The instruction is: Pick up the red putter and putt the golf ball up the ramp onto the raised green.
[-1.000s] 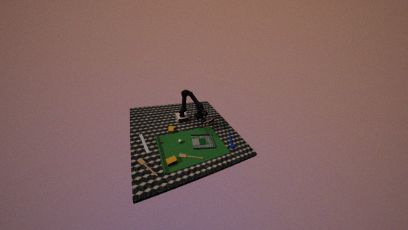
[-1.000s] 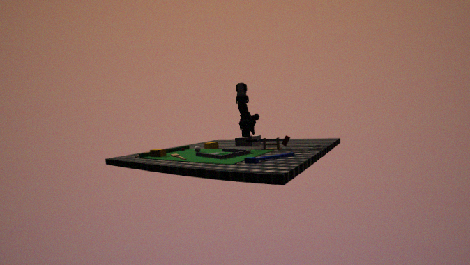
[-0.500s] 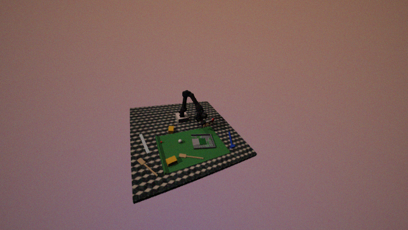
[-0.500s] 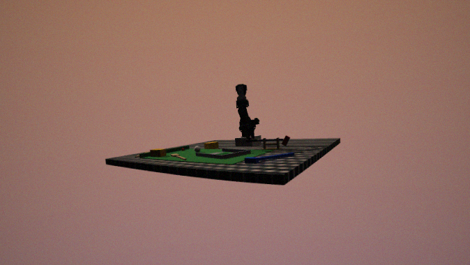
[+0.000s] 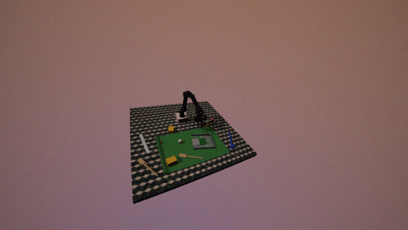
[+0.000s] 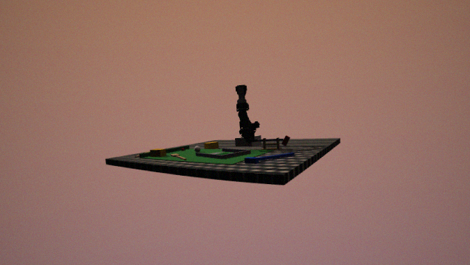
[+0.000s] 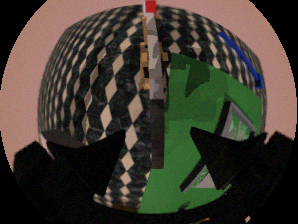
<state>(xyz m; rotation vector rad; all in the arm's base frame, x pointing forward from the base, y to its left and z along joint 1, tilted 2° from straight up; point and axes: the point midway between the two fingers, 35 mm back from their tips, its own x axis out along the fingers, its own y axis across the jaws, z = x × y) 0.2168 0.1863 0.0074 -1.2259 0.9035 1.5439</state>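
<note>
The red putter lies 110 mm to the left of my gripper tip, 40 mm behind it and 10 mm above it. Also, from my gripper tip: white golf ball: 310 mm to the right, 200 mm ahead, 20 mm below; green mat: 270 mm ahead, 180 mm to the right, 50 mm below; small wooden rack: 120 mm to the left, 40 mm behind, 10 mm below.
</note>
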